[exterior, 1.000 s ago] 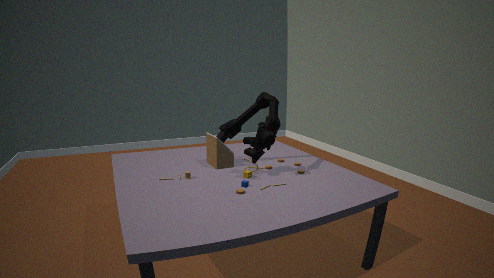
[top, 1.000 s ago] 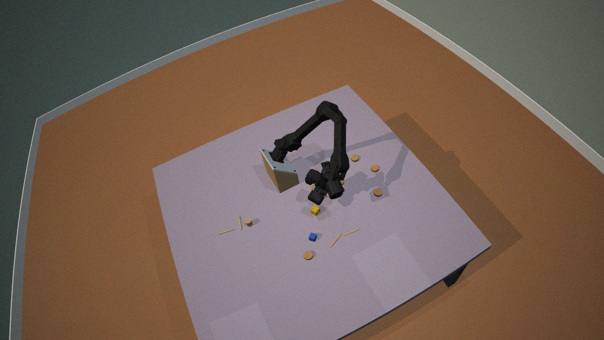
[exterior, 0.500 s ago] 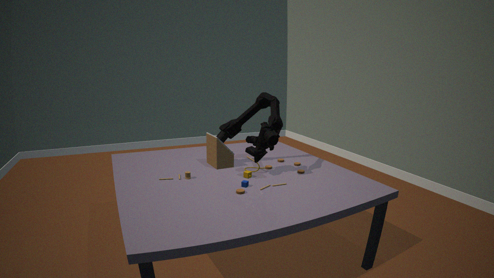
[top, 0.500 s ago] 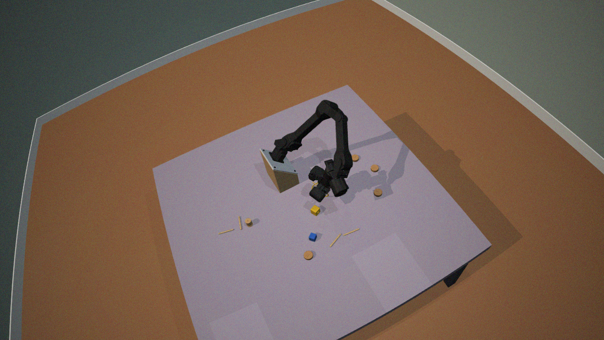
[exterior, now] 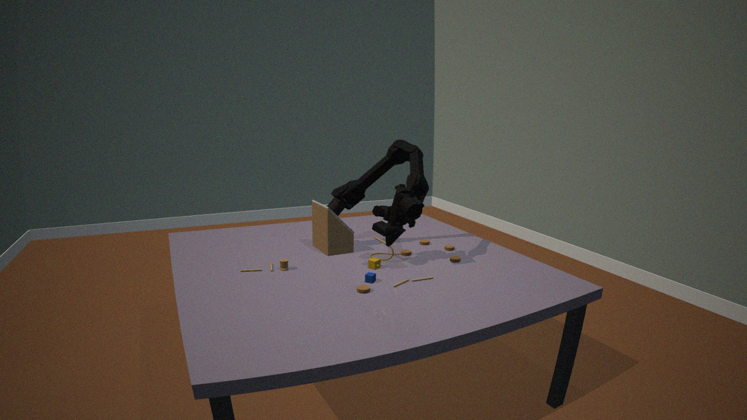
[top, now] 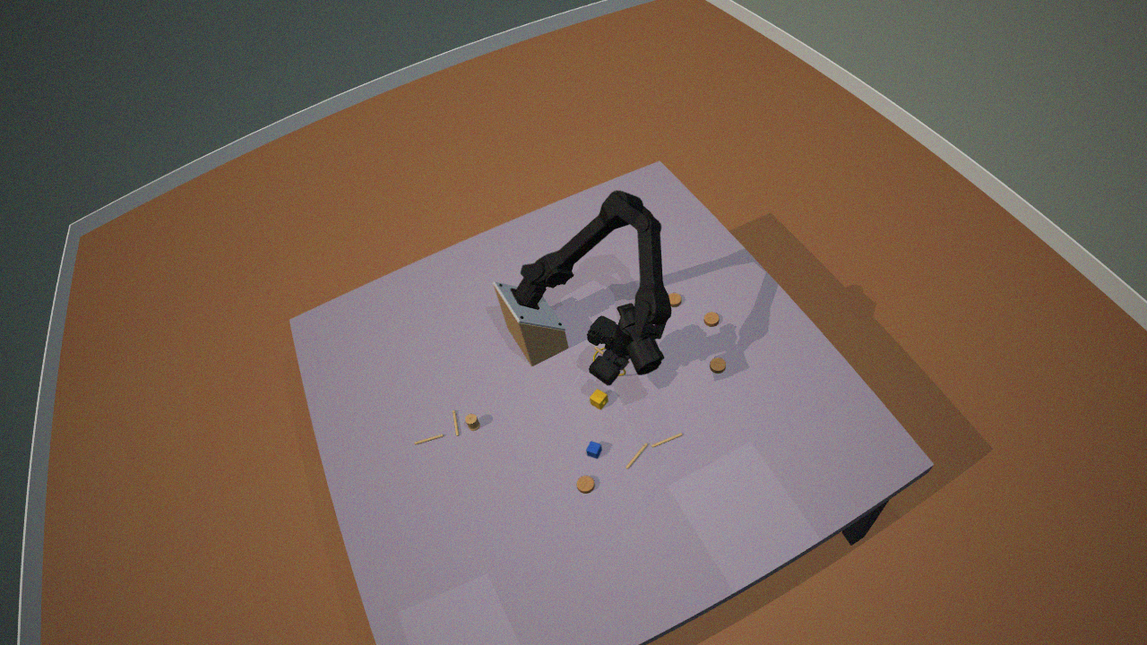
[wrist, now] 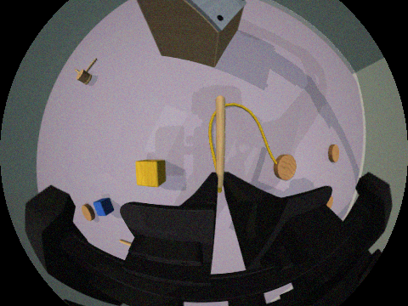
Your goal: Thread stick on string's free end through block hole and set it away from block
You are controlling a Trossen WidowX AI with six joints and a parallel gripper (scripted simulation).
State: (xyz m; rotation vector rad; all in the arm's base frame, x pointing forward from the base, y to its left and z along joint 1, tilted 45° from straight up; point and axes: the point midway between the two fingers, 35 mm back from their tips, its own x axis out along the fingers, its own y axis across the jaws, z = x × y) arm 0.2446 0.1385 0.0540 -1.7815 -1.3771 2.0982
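My gripper tip is 4 cm short of the yellow block, 7 cm to the left of it and 4 cm above it. The rest, counted from my gripper tip: blue cube 16 cm ahead, 14 cm to the right, 5 cm below; then round wooden button 5 cm behind, 10 cm to the left, 5 cm below; then thin wooden stick 1 cm behind, 1 cm to the right, 1 cm above.
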